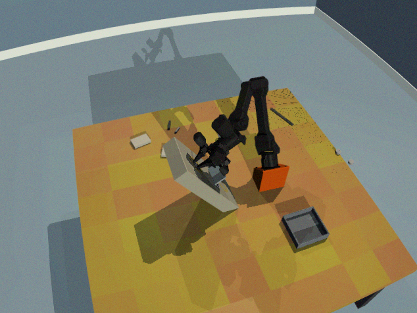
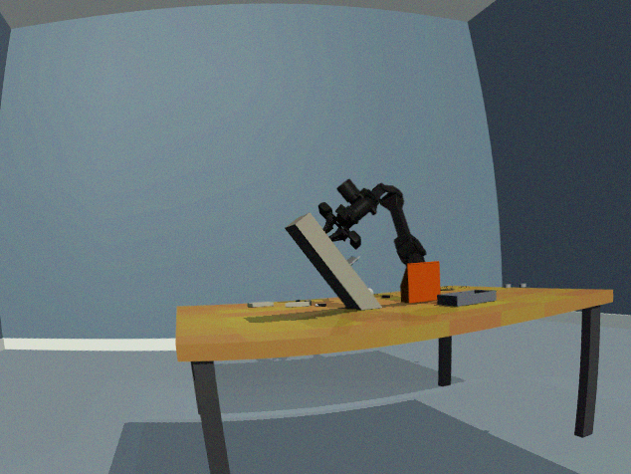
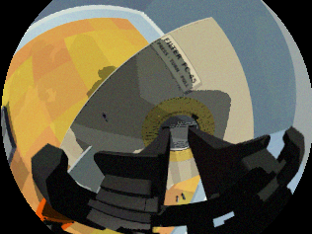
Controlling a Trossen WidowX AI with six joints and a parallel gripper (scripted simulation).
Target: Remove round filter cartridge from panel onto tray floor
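Now: gripper tip 10 mm short of the white round filter cartridge and 10 mm above it. Round my gripper tip: dark grey tray 390 mm behind, 300 mm to the left, 220 mm below; then beige service panel 80 mm below, 40 mm behind; then small grey bracket 100 mm behind, 90 mm below.
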